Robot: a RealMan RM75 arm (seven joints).
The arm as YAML. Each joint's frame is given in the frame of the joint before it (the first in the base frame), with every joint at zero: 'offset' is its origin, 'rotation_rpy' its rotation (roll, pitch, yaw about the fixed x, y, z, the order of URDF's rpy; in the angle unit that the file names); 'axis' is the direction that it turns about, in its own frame. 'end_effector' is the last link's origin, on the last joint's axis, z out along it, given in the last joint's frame.
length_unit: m
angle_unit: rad
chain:
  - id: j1
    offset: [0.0, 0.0, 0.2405]
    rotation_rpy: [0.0, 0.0, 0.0]
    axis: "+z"
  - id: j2
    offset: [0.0, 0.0, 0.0]
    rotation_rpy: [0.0, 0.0, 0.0]
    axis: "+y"
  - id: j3
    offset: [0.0, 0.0, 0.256]
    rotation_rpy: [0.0, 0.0, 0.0]
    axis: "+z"
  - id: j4
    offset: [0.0, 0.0, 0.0]
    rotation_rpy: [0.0, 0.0, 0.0]
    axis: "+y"
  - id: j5
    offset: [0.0, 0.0, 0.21]
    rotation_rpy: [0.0, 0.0, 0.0]
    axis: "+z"
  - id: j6
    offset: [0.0, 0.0, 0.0]
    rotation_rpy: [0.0, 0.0, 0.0]
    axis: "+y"
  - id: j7
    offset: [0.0, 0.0, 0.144]
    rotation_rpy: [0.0, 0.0, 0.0]
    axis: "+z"
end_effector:
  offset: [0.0, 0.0, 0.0]
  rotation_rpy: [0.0, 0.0, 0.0]
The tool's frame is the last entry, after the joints.
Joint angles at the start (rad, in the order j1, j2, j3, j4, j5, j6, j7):
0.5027, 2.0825, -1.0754, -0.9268, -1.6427, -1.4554, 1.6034
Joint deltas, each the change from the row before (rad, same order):
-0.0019, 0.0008, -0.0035, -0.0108, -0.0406, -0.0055, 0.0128
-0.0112, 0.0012, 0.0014, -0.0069, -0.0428, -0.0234, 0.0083
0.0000, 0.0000, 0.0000, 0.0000, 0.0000, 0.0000, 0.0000
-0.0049, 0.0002, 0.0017, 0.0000, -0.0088, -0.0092, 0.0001
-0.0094, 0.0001, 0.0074, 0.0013, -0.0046, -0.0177, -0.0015
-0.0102, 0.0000, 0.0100, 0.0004, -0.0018, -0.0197, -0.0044
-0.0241, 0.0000, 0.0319, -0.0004, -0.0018, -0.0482, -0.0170
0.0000, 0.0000, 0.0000, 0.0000, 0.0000, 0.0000, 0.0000
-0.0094, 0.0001, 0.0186, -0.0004, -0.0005, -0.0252, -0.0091
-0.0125, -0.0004, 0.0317, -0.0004, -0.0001, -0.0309, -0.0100
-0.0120, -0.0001, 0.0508, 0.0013, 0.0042, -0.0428, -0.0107
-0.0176, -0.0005, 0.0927, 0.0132, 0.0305, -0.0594, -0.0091
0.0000, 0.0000, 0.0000, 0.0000, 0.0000, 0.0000, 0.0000
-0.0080, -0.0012, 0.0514, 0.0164, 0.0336, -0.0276, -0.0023
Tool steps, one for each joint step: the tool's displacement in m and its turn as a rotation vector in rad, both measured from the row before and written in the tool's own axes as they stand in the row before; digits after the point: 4 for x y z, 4 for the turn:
0.0043, 0.0012, 0.0001, -0.0051, 0.0411, -0.0010
0.0083, 0.0036, -0.0026, -0.0140, 0.0425, 0.0075
0.0000, 0.0000, 0.0000, 0.0000, 0.0000, 0.0000
0.0028, 0.0013, -0.0012, -0.0050, 0.0085, 0.0039
0.0037, 0.0022, -0.0031, -0.0072, 0.0017, 0.0088
0.0032, 0.0022, -0.0037, -0.0067, -0.0027, 0.0063
0.0064, 0.0048, -0.0102, -0.0108, -0.0145, 0.0078
0.0000, 0.0000, 0.0000, 0.0000, 0.0000, 0.0000
0.0020, 0.0023, -0.0050, -0.0056, -0.0098, 0.0009
0.0021, 0.0020, -0.0080, 0.0012, -0.0177, 0.0034
0.0006, 0.0021, -0.0110, 0.0041, -0.0340, 0.0045
-0.0016, 0.0019, -0.0193, 0.0238, -0.0867, 0.0171
0.0000, 0.0000, 0.0000, 0.0000, 0.0000, 0.0000
-0.0029, 0.0004, -0.0105, 0.0177, -0.0660, 0.0123

